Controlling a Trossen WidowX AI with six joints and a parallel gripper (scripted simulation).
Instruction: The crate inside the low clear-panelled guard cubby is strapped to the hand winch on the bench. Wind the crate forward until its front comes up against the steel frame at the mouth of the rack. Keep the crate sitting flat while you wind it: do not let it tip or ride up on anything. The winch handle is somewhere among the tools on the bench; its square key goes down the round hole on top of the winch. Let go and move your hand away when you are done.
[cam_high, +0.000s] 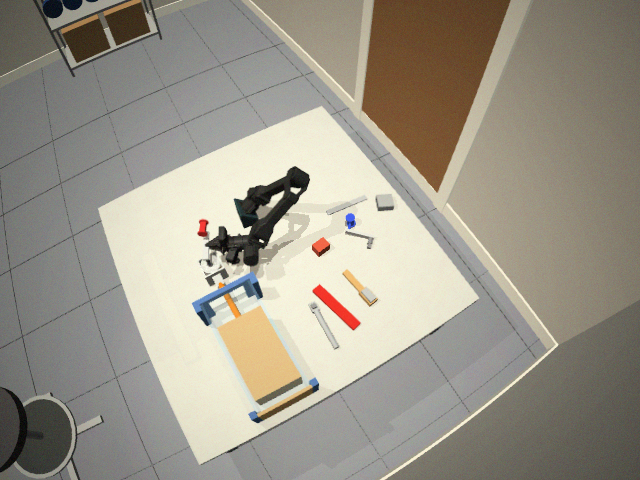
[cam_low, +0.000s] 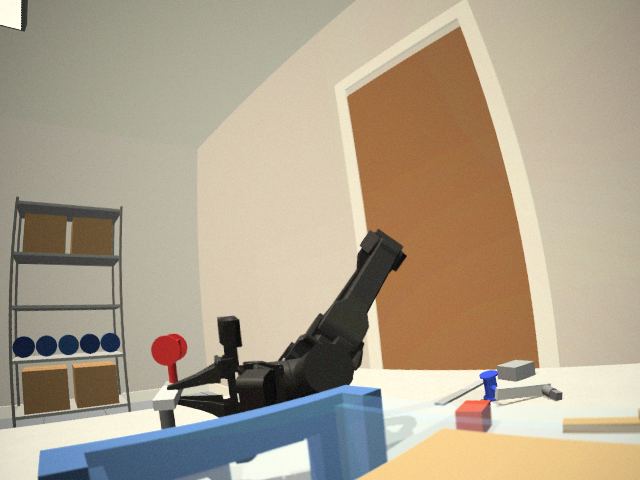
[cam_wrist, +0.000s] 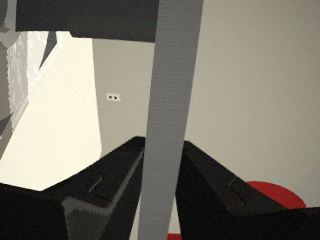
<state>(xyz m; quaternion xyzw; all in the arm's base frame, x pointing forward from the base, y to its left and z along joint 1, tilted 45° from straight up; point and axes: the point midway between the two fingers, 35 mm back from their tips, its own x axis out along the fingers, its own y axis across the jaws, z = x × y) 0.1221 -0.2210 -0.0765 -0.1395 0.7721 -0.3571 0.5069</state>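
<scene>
My gripper tip is now 40 mm below the red grip, 40 mm past it and 30 mm to the right of it. Round my gripper tip: red bar 450 mm ahead, 330 mm to the left, 140 mm below; wooden brush 450 mm to the left, 440 mm ahead, 130 mm below; winch 120 mm below, 30 mm ahead, 20 mm to the right.
</scene>
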